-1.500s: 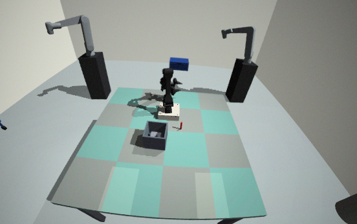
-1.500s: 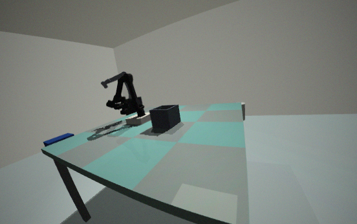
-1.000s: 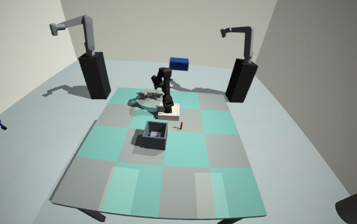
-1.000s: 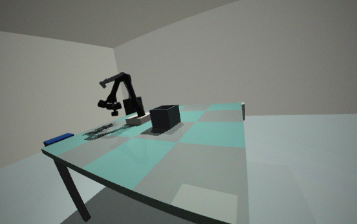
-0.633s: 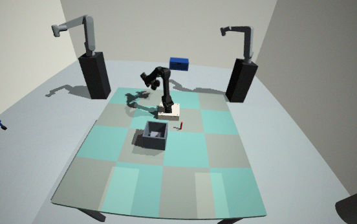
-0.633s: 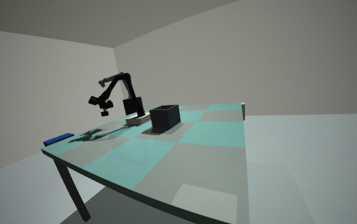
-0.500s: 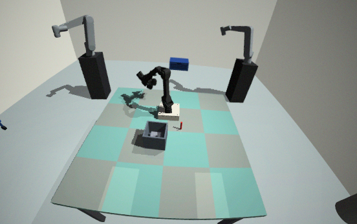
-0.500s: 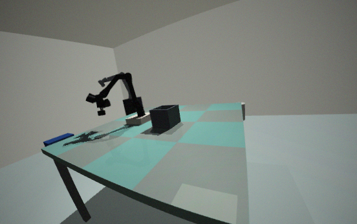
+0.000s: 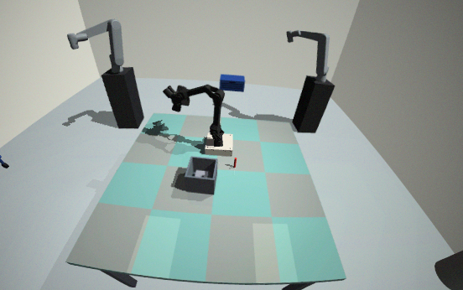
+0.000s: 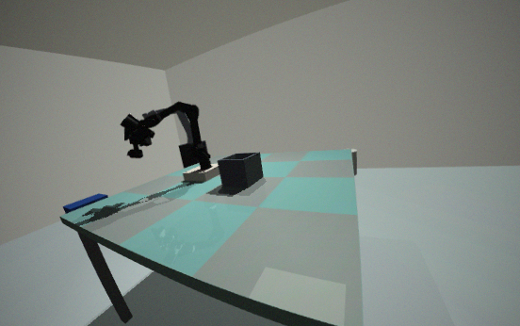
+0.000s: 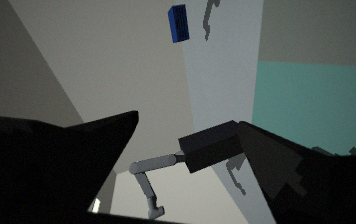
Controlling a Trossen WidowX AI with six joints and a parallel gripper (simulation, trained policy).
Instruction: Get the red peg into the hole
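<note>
Right now the red peg is 46 cm ahead of my gripper tip, 40 cm to the left of it and 23 cm below it.
</note>
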